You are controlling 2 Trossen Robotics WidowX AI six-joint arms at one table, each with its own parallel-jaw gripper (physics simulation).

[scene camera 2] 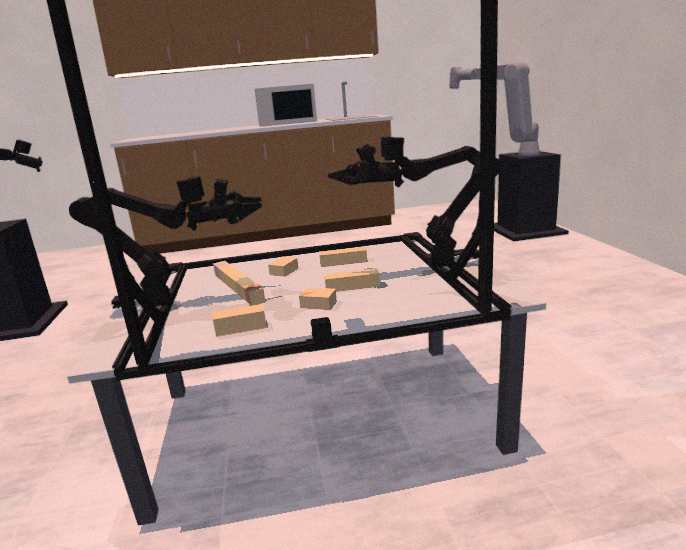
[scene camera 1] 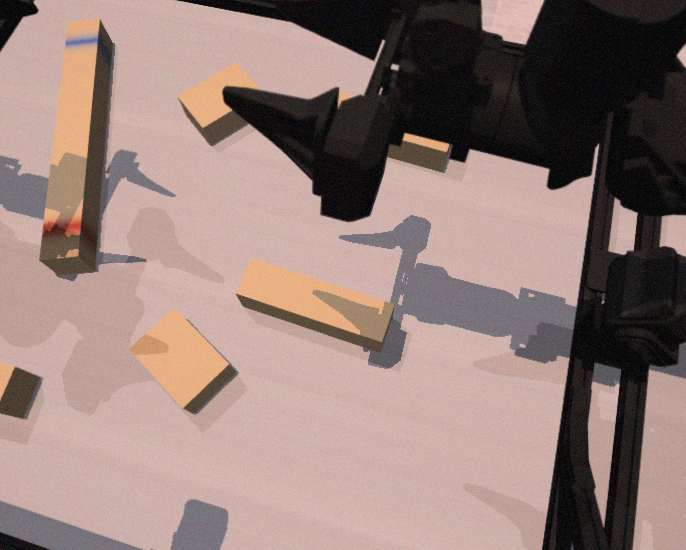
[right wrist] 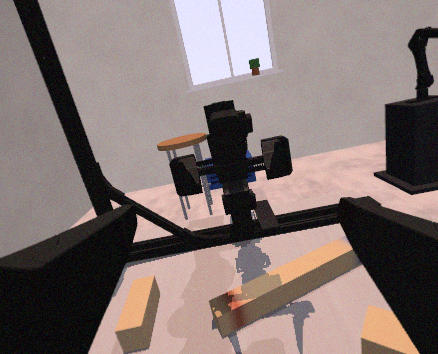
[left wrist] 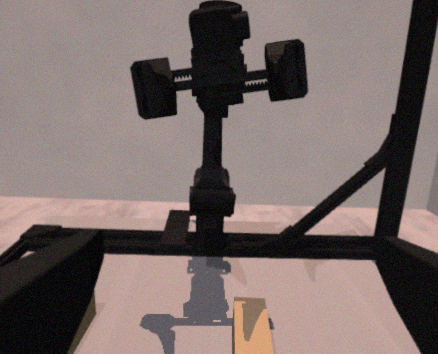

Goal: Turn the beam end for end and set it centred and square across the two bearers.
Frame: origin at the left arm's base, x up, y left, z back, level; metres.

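Seen in the pictures: left gripper, fingertip midpoint: (scene camera 2: 261,201) (scene camera 1: 6,50) (right wrist: 233,179) (left wrist: 243,246); right gripper, fingertip midpoint: (scene camera 2: 330,175) (scene camera 1: 251,46) (right wrist: 237,210) (left wrist: 223,75); left arm's base at its link origin: (scene camera 2: 158,302) (right wrist: 243,227); right arm's base at its link origin: (scene camera 2: 443,262) (scene camera 1: 614,337) (left wrist: 209,239).
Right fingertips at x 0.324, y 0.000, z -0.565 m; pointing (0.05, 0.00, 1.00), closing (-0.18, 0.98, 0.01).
Offsets run from my right fingertips to a thing's top centre. "spot": to the spot under its first point.
The beam @(dy +0.086, dx -0.299, dz +0.326 m) (scene camera 1: 75,126) (scene camera 2: 231,279) (right wrist: 300,281) is a long wooden bar lying flat on the table, its blue band toward the back and its red band toward the front in scene camera 2. Three medium-length blocks, one at the back right (scene camera 2: 343,257), one at the middle right (scene camera 1: 314,303) (scene camera 2: 352,280) (left wrist: 252,332) and one at the front left (scene camera 2: 239,320) (right wrist: 136,310), lie apart from it. I cannot tell which are the two bearers. My left gripper (scene camera 2: 260,203) (right wrist: 233,179) and my right gripper (scene camera 2: 328,174) (left wrist: 223,75) are open and empty, high above the table.
Two shorter blocks lie between, one at the back @(spot: dy +0.179, dx -0.306, dz +0.169 m) (scene camera 1: 217,97) (scene camera 2: 282,265) and one at the front @(spot: dy -0.151, dx -0.305, dz +0.081 m) (scene camera 1: 183,360) (scene camera 2: 317,297). A black frame (scene camera 2: 274,350) borders the table, with upright posts (scene camera 2: 488,114) at its sides. A small black box (scene camera 2: 321,328) stands on the front rail.
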